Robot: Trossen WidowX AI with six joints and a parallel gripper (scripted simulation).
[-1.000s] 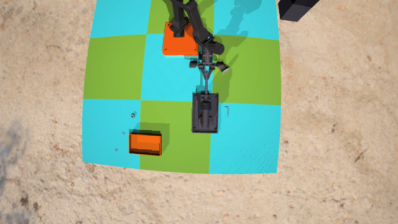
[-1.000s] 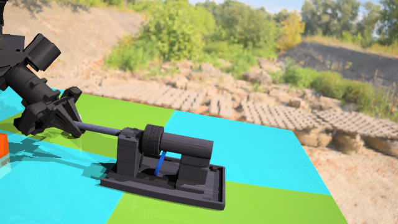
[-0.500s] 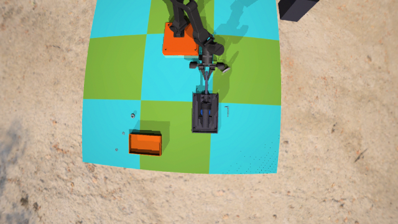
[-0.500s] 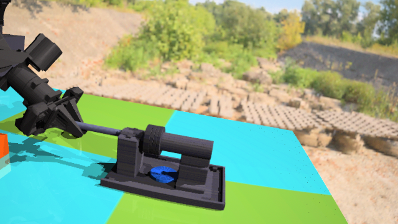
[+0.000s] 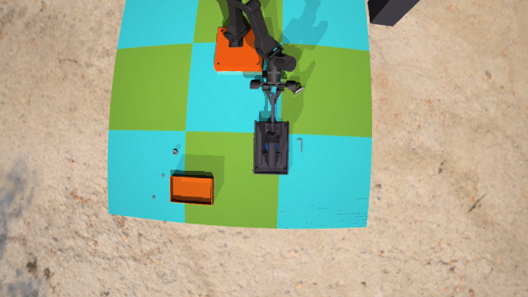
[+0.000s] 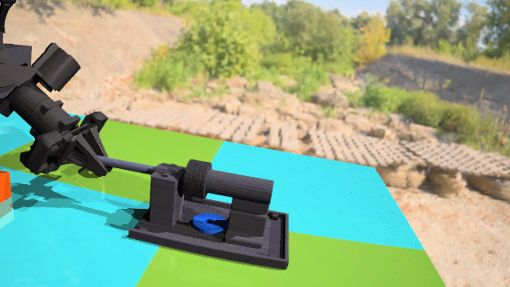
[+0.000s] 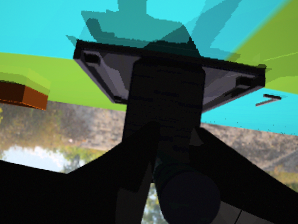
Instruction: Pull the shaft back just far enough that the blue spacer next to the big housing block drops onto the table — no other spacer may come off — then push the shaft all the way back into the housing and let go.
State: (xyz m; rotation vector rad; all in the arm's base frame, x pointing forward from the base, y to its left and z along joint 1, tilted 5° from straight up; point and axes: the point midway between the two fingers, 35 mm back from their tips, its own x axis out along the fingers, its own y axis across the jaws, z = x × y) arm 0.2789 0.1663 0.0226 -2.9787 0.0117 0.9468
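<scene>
Now: gripper tip 6 cm short of the shaft and 2 cm below it. Also, from my gripper tip: blue spacer 17 cm ahead, 5 cm below; then black spacer 15 cm ahead, 2 cm above; then nut 44 cm to the right, 21 cm ahead, 6 cm below.
</scene>
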